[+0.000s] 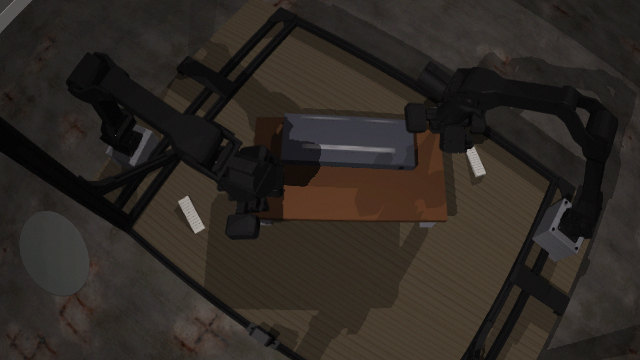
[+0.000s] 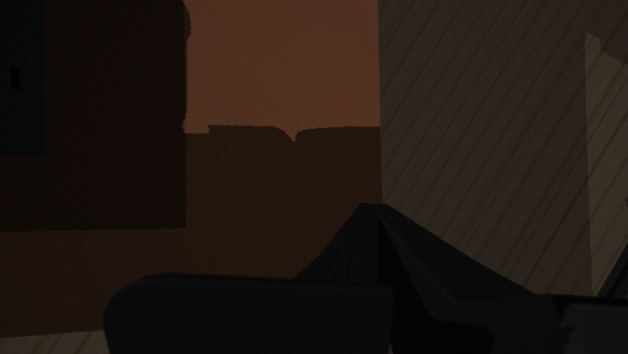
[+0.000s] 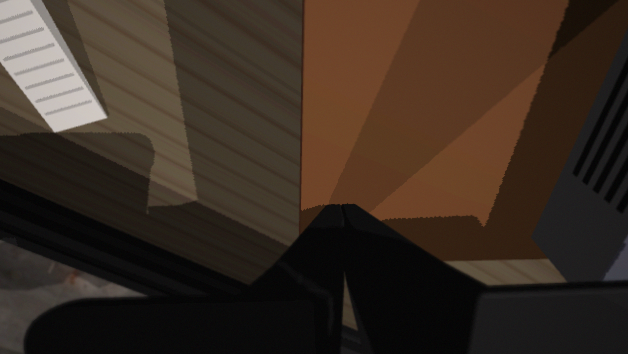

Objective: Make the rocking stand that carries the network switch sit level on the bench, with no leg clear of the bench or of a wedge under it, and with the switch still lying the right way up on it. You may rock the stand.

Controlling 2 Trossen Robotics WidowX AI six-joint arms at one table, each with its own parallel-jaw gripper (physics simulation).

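The stand's orange-brown board carries the dark grey network switch along its back part. Pale leg parts show under the front edge; the other legs are hidden, and any tilt or leg gap cannot be told. One white ribbed wedge lies on the bench left of the stand, another wedge right of it. My left gripper is shut and empty over the front-left corner. My right gripper is shut and empty at the back-right corner.
The wooden bench surrounds the stand. Black frame rails run around the bench. The left arm reaches in from the left, the right arm from the right. Dark arm shadows fall across the board and bench.
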